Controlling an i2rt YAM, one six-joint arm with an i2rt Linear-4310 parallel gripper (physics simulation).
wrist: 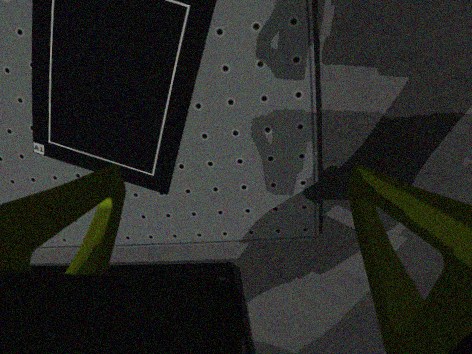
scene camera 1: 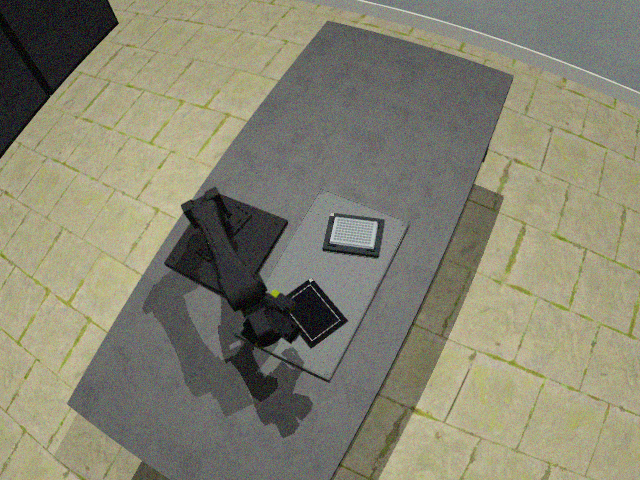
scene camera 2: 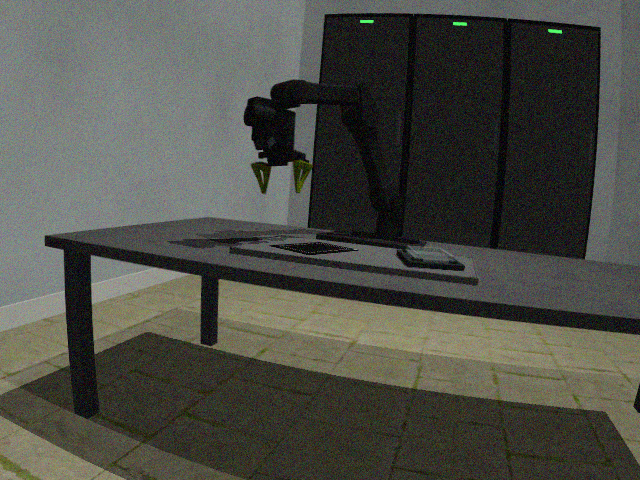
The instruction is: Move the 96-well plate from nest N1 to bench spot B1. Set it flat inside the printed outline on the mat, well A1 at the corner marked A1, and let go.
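Pixels of known places: gripper, between the fingertips: (wrist: pixel 236 177) (scene camera 2: pixel 280 193); arm's base, origin of its link: (scene camera 2: pixel 385 238).
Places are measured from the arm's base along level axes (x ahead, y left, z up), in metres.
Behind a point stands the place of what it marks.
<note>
The white 96-well plate (scene camera 1: pixel 354 231) @(x 0.332, y 0.225, z 0.026 m) (scene camera 2: pixel 430 254) @(x 0.390, y 0.242, z 0.027 m) sits in its dark nest (scene camera 1: pixel 351 253) @(x 0.361, y 0.170, z 0.008 m) (scene camera 2: pixel 434 265) @(x 0.405, y 0.256, z 0.008 m) on the grey board. The black mat (scene camera 1: pixel 343 320) @(x 0.466, y -0.002, z 0.002 m) (scene camera 2: pixel 315 248) @(x 0.391, y -0.029, z 0.003 m) (wrist: pixel 42 85) @(x 0.374, y 0.021, z 0.003 m) with the thin white printed outline lies on the same board, apart from the nest. Its A1 label (wrist: pixel 38 148) @(x 0.317, y 0.039, z 0.003 m) shows at a mat corner in the wrist view. My gripper (scene camera 2: pixel 280 192) @(x 0.376, y -0.145, z 0.121 m) (wrist: pixel 236 177) @(x 0.376, y -0.145, z 0.121 m) is open, with nothing between its yellow-green fingers. It hangs high above the board, beside the mat. In scene camera 1 the arm hides most of the fingers. The plate does not show in the wrist view.
The perforated grey board (scene camera 1: pixel 289 258) @(x 0.223, y 0.055, z 0.001 m) (scene camera 2: pixel 361 264) @(x 0.478, y 0.125, z 0.000 m) (wrist: pixel 220 150) @(x 0.330, y -0.123, z 0.001 m) lies on the dark table (scene camera 1: pixel 392 118) @(x 0.159, y 0.672, z -0.012 m) (scene camera 2: pixel 542 279) @(x 0.250, y 0.482, z -0.012 m). The arm's black base plate (scene camera 1: pixel 268 227) @(x 0.105, y 0.095, z 0.004 m) is beside the board. Dark cabinets (scene camera 2: pixel 454 129) stand behind the table. Arm shadows fall over the table and the board's edge.
</note>
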